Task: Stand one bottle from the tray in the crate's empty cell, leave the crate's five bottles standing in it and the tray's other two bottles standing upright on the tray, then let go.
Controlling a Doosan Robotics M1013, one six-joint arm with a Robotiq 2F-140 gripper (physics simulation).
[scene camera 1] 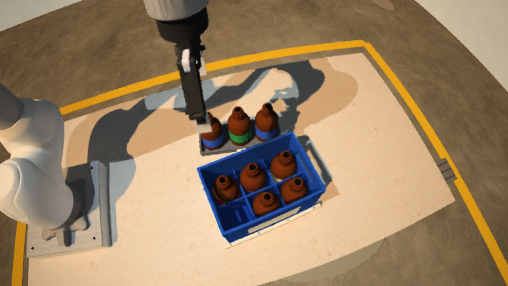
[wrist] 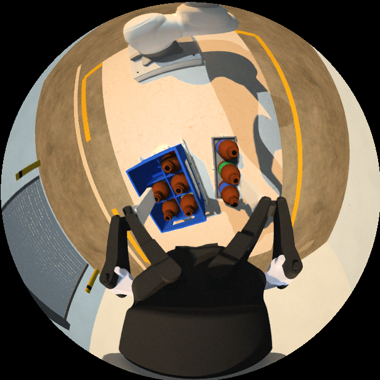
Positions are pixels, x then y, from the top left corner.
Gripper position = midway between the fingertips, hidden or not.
my gripper: scene camera 1 202, 100; wrist 196, 189
